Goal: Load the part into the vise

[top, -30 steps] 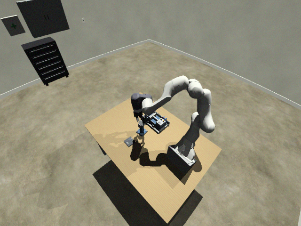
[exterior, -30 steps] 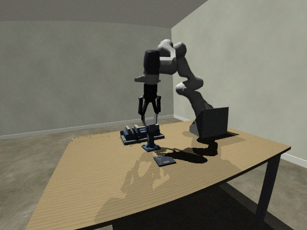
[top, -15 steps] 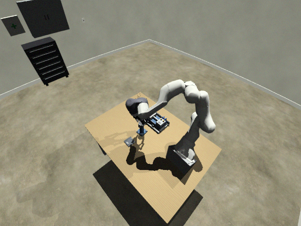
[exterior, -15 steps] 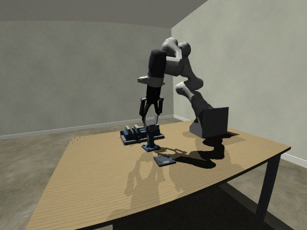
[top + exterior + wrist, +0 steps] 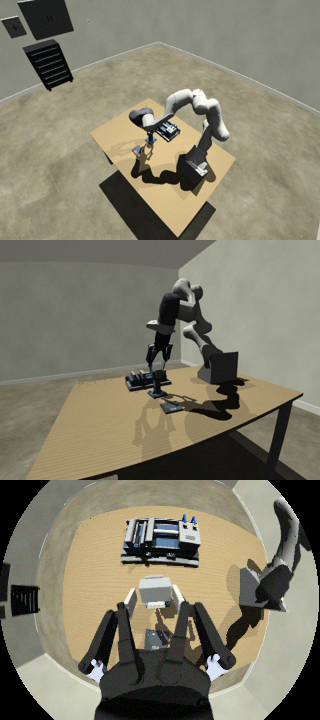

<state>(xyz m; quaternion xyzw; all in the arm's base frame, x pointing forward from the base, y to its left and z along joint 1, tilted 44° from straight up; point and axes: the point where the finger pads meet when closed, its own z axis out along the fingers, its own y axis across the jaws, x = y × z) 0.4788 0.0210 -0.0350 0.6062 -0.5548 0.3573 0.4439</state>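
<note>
The part is 20 mm to the right of my hand and 30 mm below it.
</note>
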